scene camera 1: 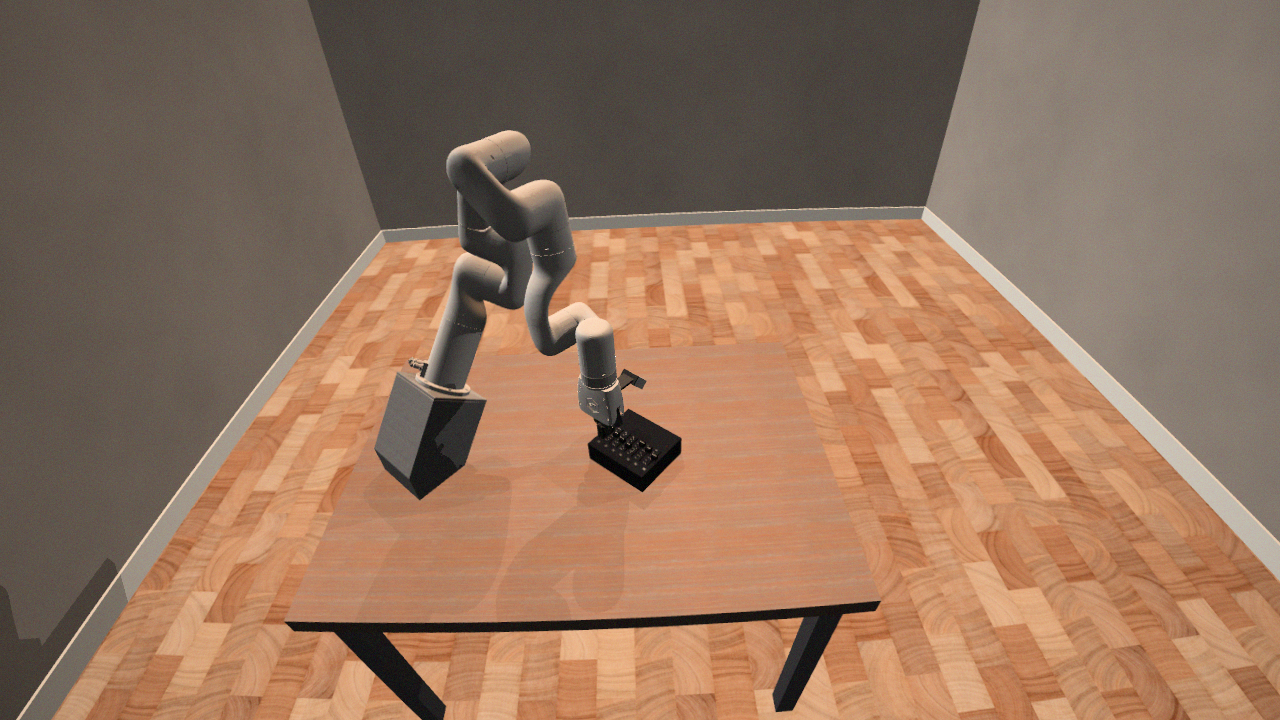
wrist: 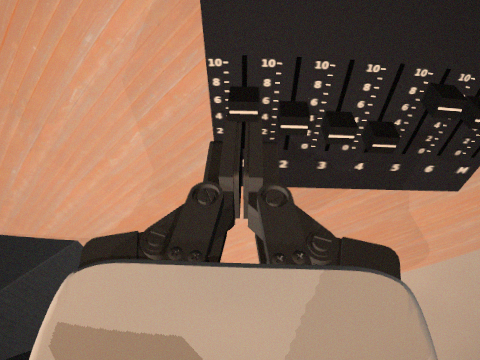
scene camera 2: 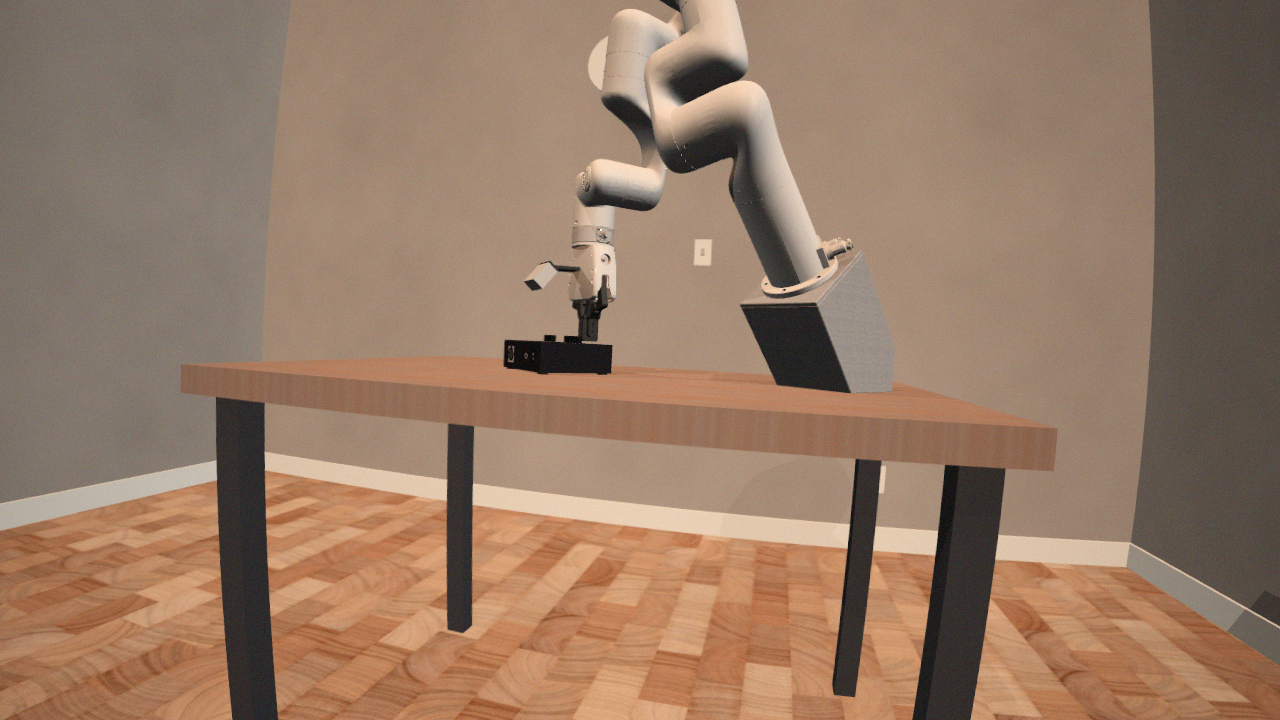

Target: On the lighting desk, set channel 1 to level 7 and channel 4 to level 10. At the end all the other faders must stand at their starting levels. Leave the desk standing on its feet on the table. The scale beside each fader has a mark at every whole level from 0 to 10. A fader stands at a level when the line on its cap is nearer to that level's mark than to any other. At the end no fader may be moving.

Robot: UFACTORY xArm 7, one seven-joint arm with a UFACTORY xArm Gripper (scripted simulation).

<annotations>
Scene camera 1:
gripper: 605, 434
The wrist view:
gripper: 244, 138
channel 2 fader cap: 293, 116
channel 3 fader cap: 338, 127
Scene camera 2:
gripper: 587, 341
</annotations>
